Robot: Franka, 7 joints.
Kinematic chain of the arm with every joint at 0, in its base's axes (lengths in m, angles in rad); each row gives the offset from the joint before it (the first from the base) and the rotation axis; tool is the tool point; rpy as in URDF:
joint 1: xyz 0 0 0.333 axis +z
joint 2: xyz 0 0 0 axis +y
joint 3: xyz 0 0 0.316 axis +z
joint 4: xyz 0.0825 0 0 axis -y
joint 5: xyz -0.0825 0 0.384 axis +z
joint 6: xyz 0 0 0 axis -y
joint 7: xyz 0.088 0 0 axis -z
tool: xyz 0 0 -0.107 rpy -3.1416 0 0
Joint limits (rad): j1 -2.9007..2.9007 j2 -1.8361..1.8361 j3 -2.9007..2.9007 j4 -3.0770..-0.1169 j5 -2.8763..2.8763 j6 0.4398..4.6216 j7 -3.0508..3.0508
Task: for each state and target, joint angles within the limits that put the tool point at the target. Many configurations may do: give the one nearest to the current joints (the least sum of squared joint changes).
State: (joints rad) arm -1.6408 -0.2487 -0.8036 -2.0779 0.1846 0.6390 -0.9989
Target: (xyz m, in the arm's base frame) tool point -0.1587 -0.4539 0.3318
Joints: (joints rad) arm -1.4760 0.3695 -0.5471 -1.8554 0.2990 0.9994 -0.9989
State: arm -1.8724 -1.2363 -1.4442 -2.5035 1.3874 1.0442 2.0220
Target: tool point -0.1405 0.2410 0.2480
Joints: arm -2.5021 -1.1173 -2.3139 -2.6744 1.0724 0.8004 2.0220
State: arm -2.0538 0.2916 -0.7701 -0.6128 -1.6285 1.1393 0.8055
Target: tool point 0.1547 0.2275 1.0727
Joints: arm -2.4867 -0.2374 -0.9436 -0.1169 -1.8324 1.4145 0.8055
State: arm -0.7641 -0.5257 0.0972 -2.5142 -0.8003 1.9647 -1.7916
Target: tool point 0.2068 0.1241 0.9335
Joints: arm -0.5586 -0.9760 0.4141 -1.8154 -0.8287 2.1738 -1.7916
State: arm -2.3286 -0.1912 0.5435 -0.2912 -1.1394 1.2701 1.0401
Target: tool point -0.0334 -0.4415 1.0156
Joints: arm -1.9840 0.1891 0.7510 -0.5638 -1.1292 1.7049 1.0401
